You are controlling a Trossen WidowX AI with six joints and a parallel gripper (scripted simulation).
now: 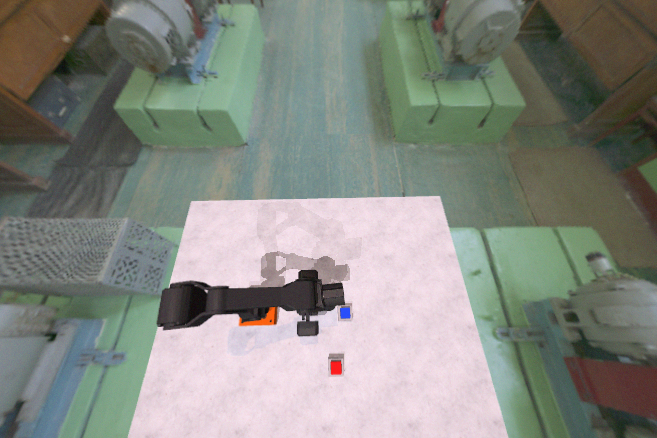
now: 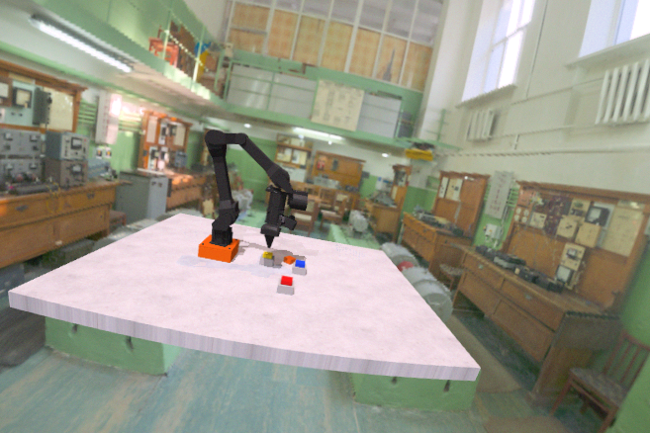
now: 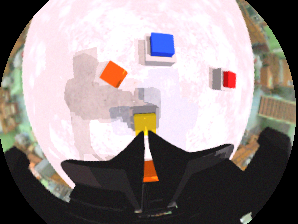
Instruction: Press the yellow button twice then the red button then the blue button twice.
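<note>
The yellow button is 3 cm below my gripper tip. Round my gripper tip: orange block: 7 cm ahead, 6 cm to the left, 5 cm below; then blue button: 12 cm ahead, 3 cm below, 1 cm to the right; then red button: 17 cm to the right, 11 cm ahead, 3 cm below.
</note>
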